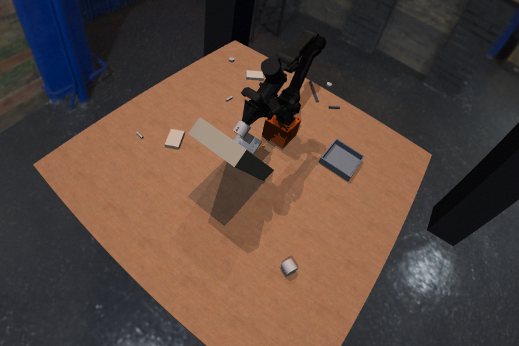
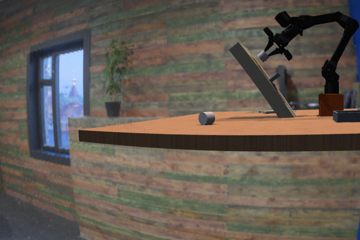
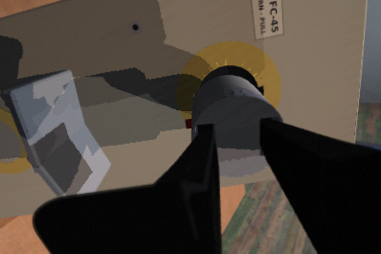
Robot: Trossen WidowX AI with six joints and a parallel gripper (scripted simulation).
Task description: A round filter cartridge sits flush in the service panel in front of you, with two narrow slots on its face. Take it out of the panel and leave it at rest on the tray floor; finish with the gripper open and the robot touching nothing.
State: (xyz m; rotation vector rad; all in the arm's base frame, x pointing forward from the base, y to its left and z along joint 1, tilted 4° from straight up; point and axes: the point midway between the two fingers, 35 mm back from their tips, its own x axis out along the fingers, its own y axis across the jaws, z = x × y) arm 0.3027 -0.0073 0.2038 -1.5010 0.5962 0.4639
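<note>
Now: gripper tip 110 mm above the service panel and 20 mm short of it. Round my gripper tip: grey box (360 mm behind, 310 mm to the left, 280 mm below); then round grey filter cartridge (10 mm below, 10 mm ahead).
</note>
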